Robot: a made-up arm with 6 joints. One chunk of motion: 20 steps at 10 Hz.
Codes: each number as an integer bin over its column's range. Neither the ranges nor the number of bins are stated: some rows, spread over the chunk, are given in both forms.
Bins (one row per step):
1: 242 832 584 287 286 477
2: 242 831 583 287 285 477
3: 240 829 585 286 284 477
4: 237 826 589 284 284 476
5: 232 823 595 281 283 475
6: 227 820 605 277 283 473
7: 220 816 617 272 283 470
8: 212 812 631 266 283 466
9: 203 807 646 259 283 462
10: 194 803 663 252 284 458
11: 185 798 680 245 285 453
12: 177 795 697 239 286 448
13: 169 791 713 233 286 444
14: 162 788 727 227 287 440
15: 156 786 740 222 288 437
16: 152 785 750 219 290 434
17: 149 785 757 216 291 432
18: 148 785 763 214 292 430
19: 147 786 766 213 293 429
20: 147 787 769 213 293 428
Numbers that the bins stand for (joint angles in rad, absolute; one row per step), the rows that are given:
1: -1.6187 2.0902 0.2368 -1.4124 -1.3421 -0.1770
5: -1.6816 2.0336 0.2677 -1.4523 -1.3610 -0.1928
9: -1.8639 1.9330 0.4106 -1.5985 -1.3610 -0.2950
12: -2.0273 1.8576 0.5536 -1.7315 -1.3421 -0.4052
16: -2.1845 1.7947 0.7021 -1.8644 -1.3170 -0.5153
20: -2.2159 1.8073 0.7554 -1.9043 -1.2981 -0.5626
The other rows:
2: -1.6187 2.0839 0.2340 -1.4124 -1.3484 -0.1770
3: -1.6313 2.0713 0.2396 -1.4191 -1.3547 -0.1770
4: -1.6502 2.0525 0.2509 -1.4324 -1.3547 -0.1849
6: -1.7130 2.0148 0.2957 -1.4789 -1.3610 -0.2085
7: -1.7570 1.9896 0.3293 -1.5121 -1.3610 -0.2321
8: -1.8073 1.9645 0.3686 -1.5520 -1.3610 -0.2636
10: -1.9205 1.9079 0.4583 -1.6450 -1.3547 -0.3265
11: -1.9770 1.8765 0.5059 -1.6916 -1.3484 -0.3659
13: -2.0776 1.8325 0.5984 -1.7713 -1.3421 -0.4367
14: -2.1216 1.8136 0.6376 -1.8112 -1.3358 -0.4681
15: -2.1593 1.8010 0.6741 -1.8444 -1.3295 -0.4917
17: -2.2033 1.7947 0.7217 -1.8843 -1.3107 -0.5311
18: -2.2096 1.7947 0.7385 -1.8976 -1.3044 -0.5468
19: -2.2159 1.8010 0.7469 -1.9043 -1.2981 -0.5547

